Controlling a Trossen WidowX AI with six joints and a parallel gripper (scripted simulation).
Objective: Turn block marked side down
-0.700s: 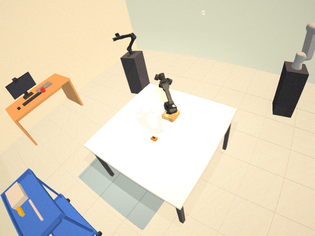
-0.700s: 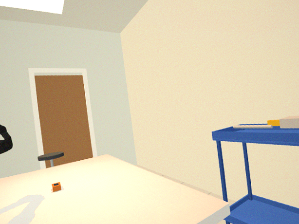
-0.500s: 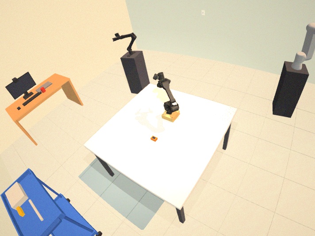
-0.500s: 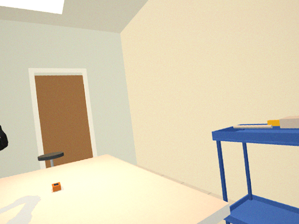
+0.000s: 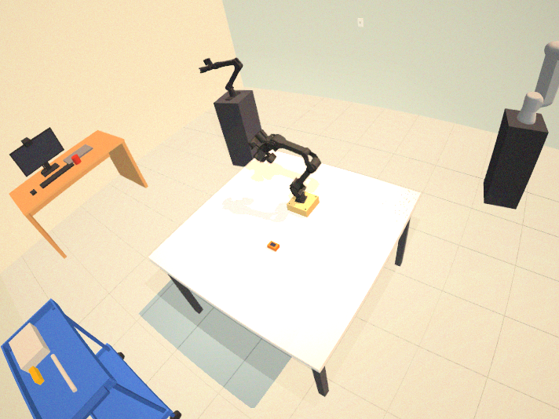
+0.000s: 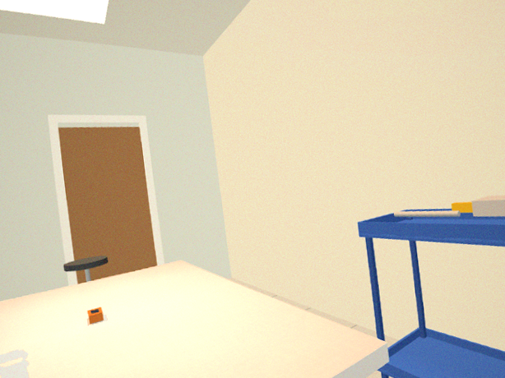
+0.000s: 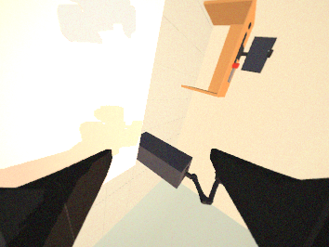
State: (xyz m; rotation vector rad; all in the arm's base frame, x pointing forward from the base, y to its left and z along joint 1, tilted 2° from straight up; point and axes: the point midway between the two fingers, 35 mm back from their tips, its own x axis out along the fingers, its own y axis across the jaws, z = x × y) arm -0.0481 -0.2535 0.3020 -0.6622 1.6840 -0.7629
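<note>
Now: the orange block 42 cm ahead of my gripper tip, 25 cm to the left of it and 32 cm below it.
</note>
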